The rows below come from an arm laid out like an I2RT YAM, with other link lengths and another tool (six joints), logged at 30 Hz.
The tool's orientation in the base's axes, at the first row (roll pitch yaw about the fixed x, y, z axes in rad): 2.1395, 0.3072, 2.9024
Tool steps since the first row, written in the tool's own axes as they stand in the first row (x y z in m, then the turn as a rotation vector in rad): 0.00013, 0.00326, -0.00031, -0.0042, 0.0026, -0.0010; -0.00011, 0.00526, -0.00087, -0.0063, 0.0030, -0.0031; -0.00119, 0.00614, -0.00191, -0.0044, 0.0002, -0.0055; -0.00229, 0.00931, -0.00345, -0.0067, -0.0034, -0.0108; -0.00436, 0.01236, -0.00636, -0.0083, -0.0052, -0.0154; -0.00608, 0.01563, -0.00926, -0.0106, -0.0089, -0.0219; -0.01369, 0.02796, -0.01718, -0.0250, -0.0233, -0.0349; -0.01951, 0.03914, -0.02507, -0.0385, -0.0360, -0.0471; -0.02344, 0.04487, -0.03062, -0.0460, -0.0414, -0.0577; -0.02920, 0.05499, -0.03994, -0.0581, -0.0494, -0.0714; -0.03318, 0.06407, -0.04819, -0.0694, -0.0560, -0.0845
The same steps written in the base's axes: -0.00062, 0.00169, 0.00274, 0.0032, -0.0002, 0.0039; -0.00084, 0.00237, 0.00470, 0.0044, -0.0021, 0.0059; -0.00032, 0.00182, 0.00627, 0.0021, -0.0052, 0.0043; -0.00023, 0.00222, 0.00994, 0.0027, -0.0119, 0.0048; 0.00028, 0.00127, 0.01451, 0.0028, -0.0169, 0.0062; 0.00044, 0.00053, 0.01915, 0.0030, -0.0247, 0.0073; 0.00318, -0.00018, 0.03541, 0.0135, -0.0465, 0.0068; 0.00440, -0.00112, 0.05020, 0.0231, -0.0664, 0.0069; 0.00537, -0.00299, 0.05884, 0.0269, -0.0796, 0.0103; 0.00615, -0.00566, 0.07350, 0.0342, -0.0976, 0.0145; 0.00580, -0.00769, 0.08623, 0.0407, -0.1143, 0.0194
